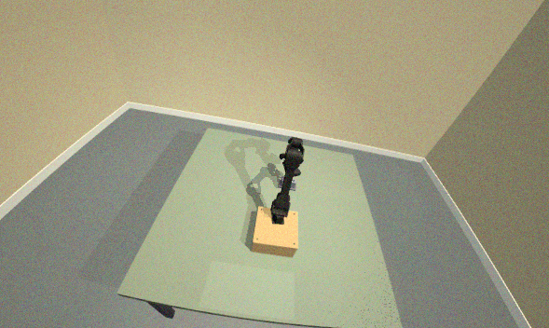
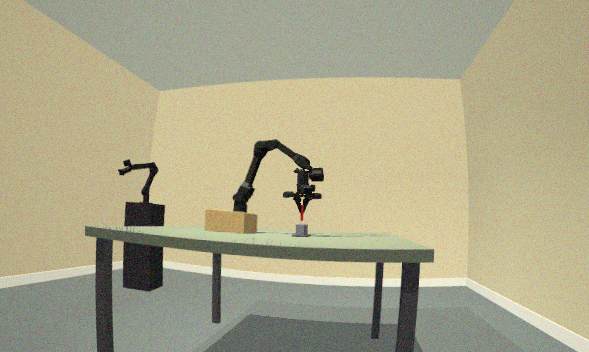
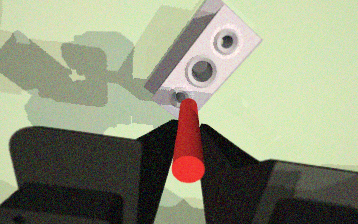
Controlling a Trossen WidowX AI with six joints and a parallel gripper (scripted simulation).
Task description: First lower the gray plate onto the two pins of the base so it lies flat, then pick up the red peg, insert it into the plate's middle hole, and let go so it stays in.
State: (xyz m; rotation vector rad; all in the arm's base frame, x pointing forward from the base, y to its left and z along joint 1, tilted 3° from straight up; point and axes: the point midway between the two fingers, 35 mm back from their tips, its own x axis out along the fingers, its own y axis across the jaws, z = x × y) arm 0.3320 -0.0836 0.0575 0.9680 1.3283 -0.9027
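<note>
My gripper tip is 3 cm to the left of the gray plate and 7 cm above it. The rest, counted from my gripper tip: red peg (right at my gripper tip); then gray base (3 cm to the right, 11 cm below).
</note>
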